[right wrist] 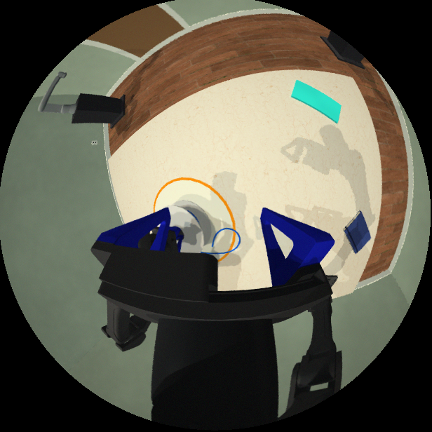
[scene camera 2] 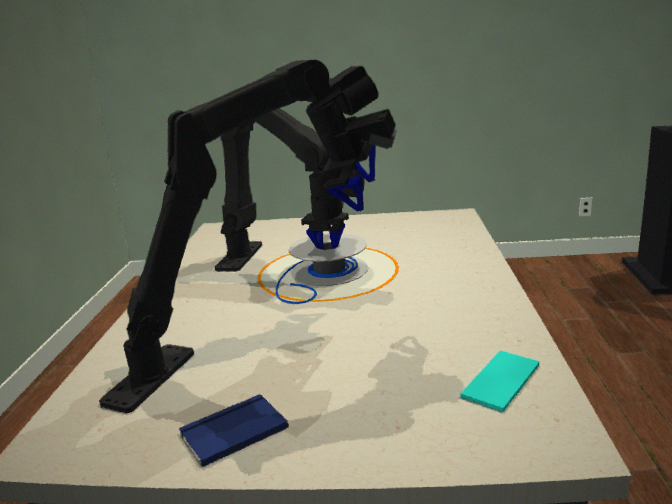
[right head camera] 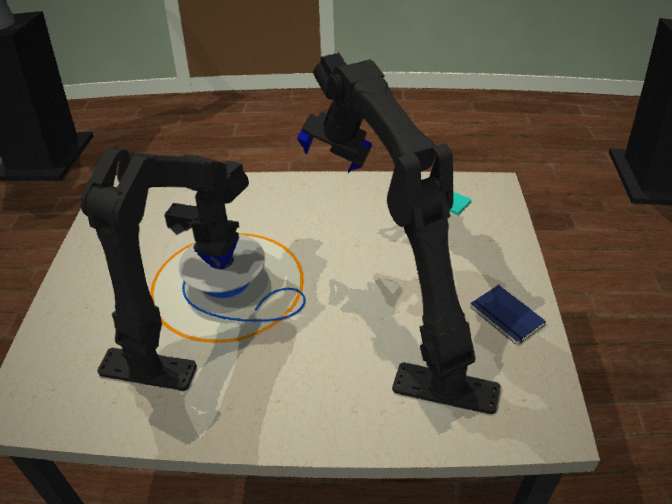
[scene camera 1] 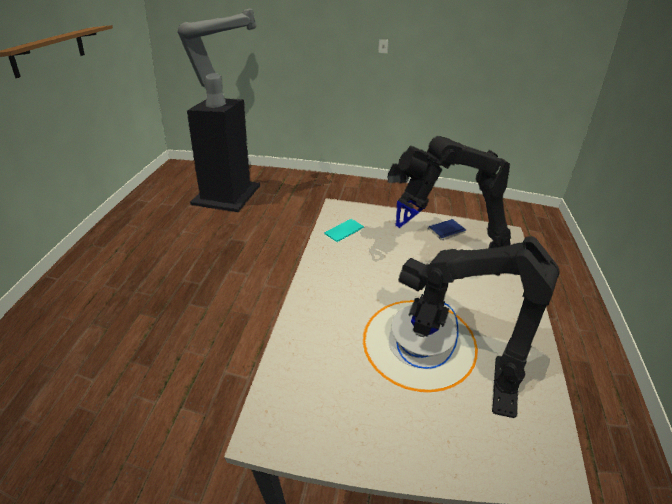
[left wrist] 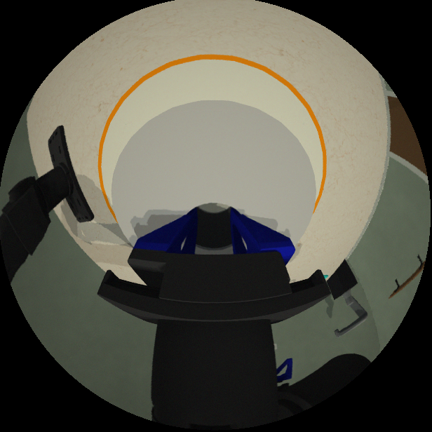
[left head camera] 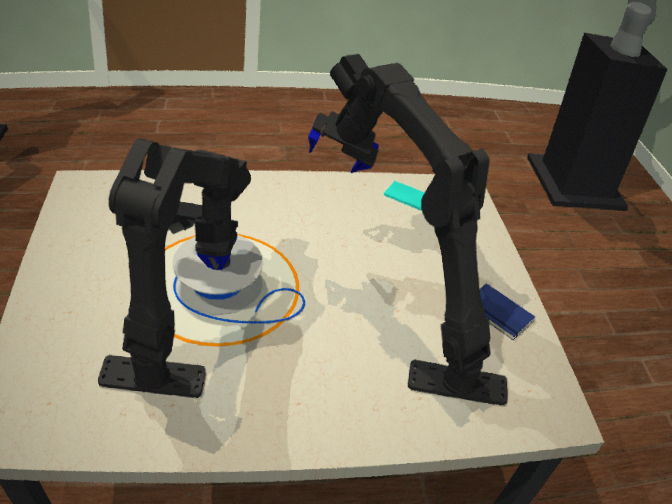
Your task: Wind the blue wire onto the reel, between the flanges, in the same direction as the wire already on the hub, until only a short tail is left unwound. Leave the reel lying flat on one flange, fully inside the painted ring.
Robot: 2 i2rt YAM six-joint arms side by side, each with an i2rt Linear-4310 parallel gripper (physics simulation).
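Places are measured from the left arm's base along level axes (x right, y back, z down), in centimetres.
Pixels of known places: left gripper, fingertip midpoint: (right head camera: 223,268) (left head camera: 217,269); right gripper, fingertip midpoint: (scene camera 2: 366,195) (right head camera: 327,161) (scene camera 1: 401,224) (left head camera: 331,161); left arm's base, link origin: (scene camera 2: 239,257) (right head camera: 146,370) (scene camera 1: 505,386) (left head camera: 152,377); right arm's base, link origin: (scene camera 2: 150,378) (right head camera: 446,389) (left head camera: 457,384).
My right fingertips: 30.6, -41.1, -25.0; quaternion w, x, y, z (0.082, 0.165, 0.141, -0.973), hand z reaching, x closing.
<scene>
Ahead of a thing's pixels: the offset from my right fingertips to its top centre, as dx, dy, dz. "spot": to the spot under its first point.
The reel @(-21.9, +13.9, +18.5) (left head camera: 184,271) (scene camera 2: 352,246) (left wrist: 215,150) lies flat on its lower flange inside the painted orange ring (left head camera: 298,282) (scene camera 2: 397,268) (left wrist: 212,57). Some blue wire is on its dark hub. The loose blue wire @(spot: -16.0, +24.9, +24.6) (left head camera: 238,321) (right head camera: 233,318) (scene camera 2: 277,282) curves around the lower flange and ends in a loop that crosses the ring, at the right in the head views. My left gripper (left head camera: 216,265) (scene camera 2: 325,246) (left wrist: 213,213) points down and is shut on the reel's dark knob above the upper flange. My right gripper (left head camera: 332,161) (right head camera: 328,161) (right wrist: 215,212) is wide open and empty, high above the table.
A turquoise block @(+24.2, -24.5, +24.2) (left head camera: 404,194) (scene camera 1: 343,230) (scene camera 2: 500,380) lies near the far right of the table in the head views. A dark blue book @(+40.7, +15.5, +23.8) (left head camera: 506,310) (right head camera: 508,313) (scene camera 2: 233,429) lies right of my right arm's base (left head camera: 457,381). My left arm's base (left head camera: 151,375) stands near the ring.
</scene>
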